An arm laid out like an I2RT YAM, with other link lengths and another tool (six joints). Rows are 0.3 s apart.
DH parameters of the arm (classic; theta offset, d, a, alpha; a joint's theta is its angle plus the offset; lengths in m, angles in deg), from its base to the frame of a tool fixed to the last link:
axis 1: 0 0.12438 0.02 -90
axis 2: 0 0 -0.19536 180
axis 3: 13.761 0 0.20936 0
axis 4: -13.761 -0.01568 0.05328 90
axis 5: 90 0.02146 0 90
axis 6: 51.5 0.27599 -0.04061 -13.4
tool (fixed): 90 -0.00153 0 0
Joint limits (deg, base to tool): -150..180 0..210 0..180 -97..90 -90..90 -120..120
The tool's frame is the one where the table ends.
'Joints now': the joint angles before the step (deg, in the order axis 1, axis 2, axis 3, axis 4, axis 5, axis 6). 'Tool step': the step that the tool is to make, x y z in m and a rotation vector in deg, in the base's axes. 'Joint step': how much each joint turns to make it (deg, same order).
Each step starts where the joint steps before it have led.
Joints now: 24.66 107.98 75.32 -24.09 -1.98 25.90
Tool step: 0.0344 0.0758 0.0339 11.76 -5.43 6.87
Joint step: 0.55 8.25 8.60 9.59 -10.48 0.21
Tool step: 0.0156 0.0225 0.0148 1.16 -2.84 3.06
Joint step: 0.46 4.55 7.41 -0.26 -1.70 -2.03
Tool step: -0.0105 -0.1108 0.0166 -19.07 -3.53 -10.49
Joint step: 0.02 -15.37 -7.92 -12.93 20.86 -5.07
